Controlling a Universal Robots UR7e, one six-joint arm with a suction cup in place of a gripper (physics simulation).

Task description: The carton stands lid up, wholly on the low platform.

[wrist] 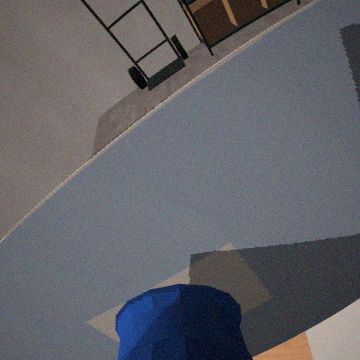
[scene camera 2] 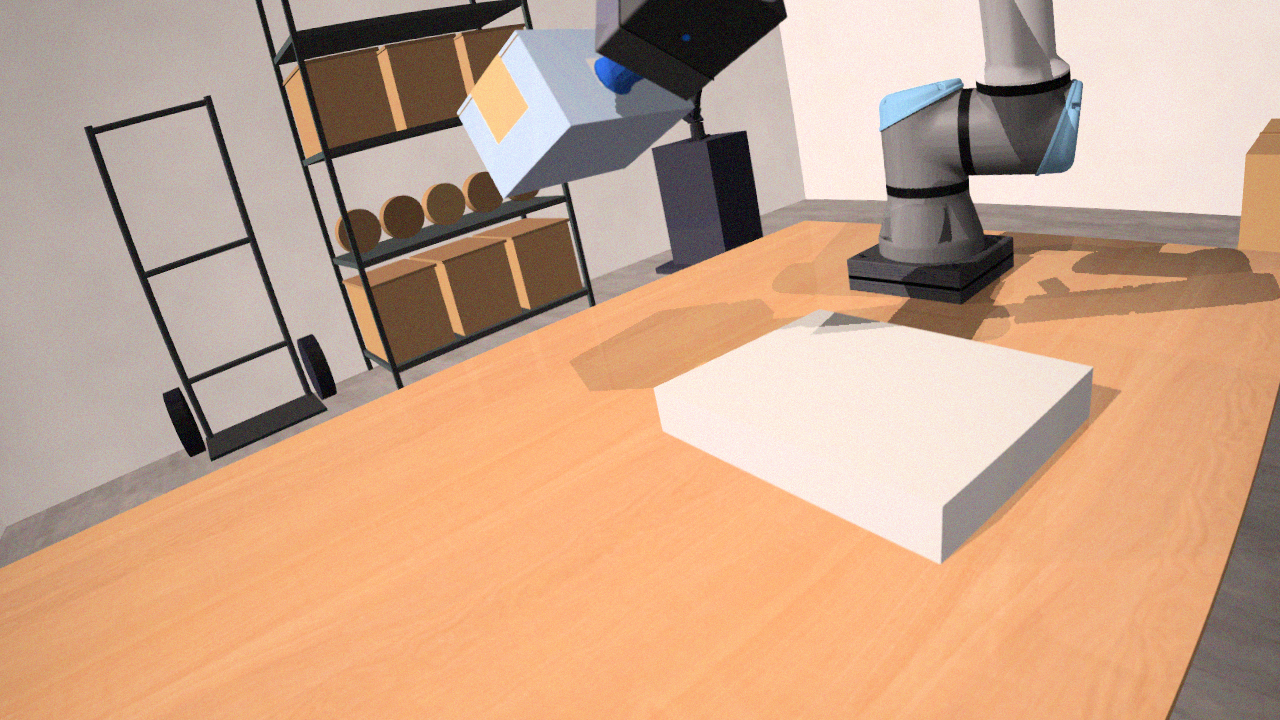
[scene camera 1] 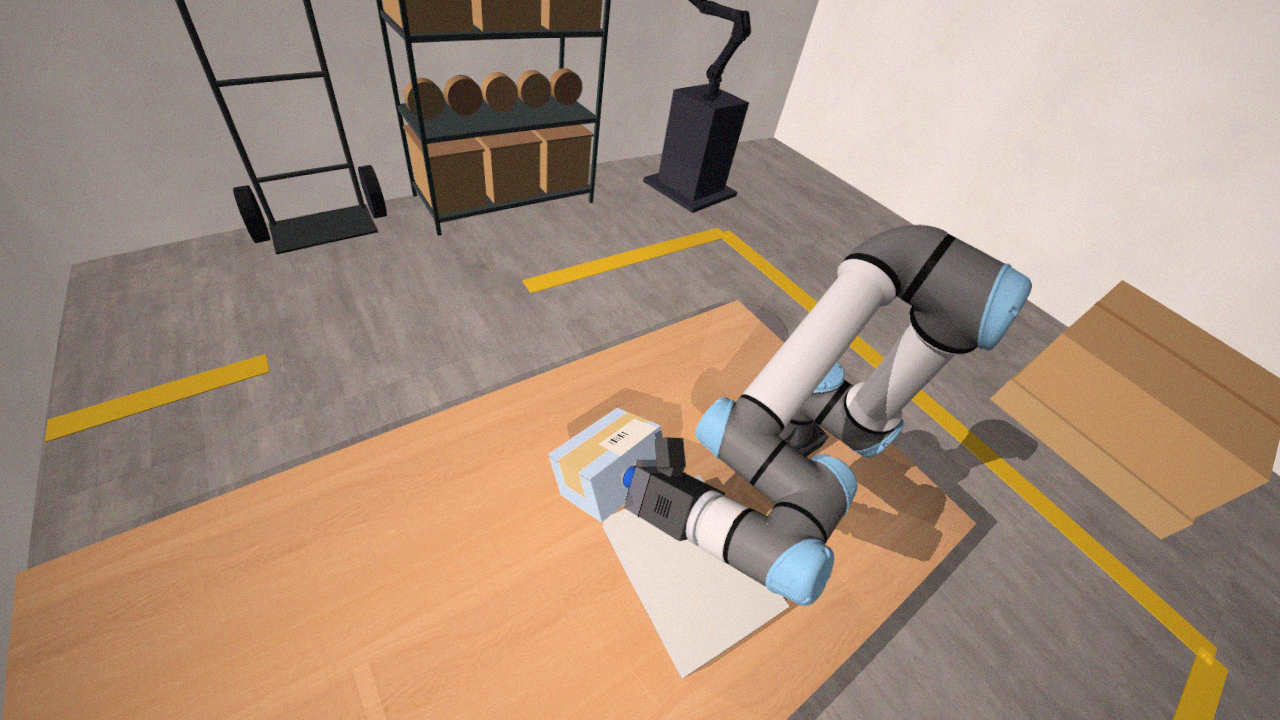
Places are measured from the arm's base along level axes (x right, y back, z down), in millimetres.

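Pixels of known places: hand, its tool point: (wrist: 175,289) (scene camera 2: 603,85) (scene camera 1: 625,473); arm's base, origin of its link: (scene camera 2: 931,247).
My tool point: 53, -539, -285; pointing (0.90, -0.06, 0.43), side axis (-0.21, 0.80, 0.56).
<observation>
For each thing: its top centre in the pictures, then the offset to it from my tool point, as dx, dy, dz. Level surfaces: height alone.
- light-blue carton, centre of its top: (wrist: 40,130) (scene camera 2: 561,31) (scene camera 1: 614,439) +36, +1, -51
- low white platform, centre of its top: (scene camera 2: 863,378) (scene camera 1: 694,561) -138, +108, +283
- wooden table, height of its surface: dz +331
The light-blue carton (scene camera 1: 605,488) (scene camera 2: 590,147) (wrist: 200,175) hangs in the air, tilted, above the table. Its face with yellow tape and a barcode label is turned mostly upward in scene camera 1. My gripper, a blue suction cup (scene camera 1: 629,477) (scene camera 2: 615,77) (wrist: 179,320), is on a side face of the carton and holds it. The low white platform (scene camera 1: 680,595) (scene camera 2: 877,402) lies flat on the table. In scene camera 2 the carton is well above and to the left of it. The carton's underside and the cup's contact edge are partly hidden.
The wooden table (scene camera 1: 295,573) (scene camera 2: 447,537) bears the arm's base (scene camera 2: 930,268), behind the platform. A hand truck (scene camera 1: 322,228) (scene camera 2: 268,428), a shelf rack (scene camera 1: 501,120) and a dark pedestal (scene camera 1: 702,147) (scene camera 2: 707,197) stand beyond the table. A big cardboard box (scene camera 1: 1136,402) is at the right.
</observation>
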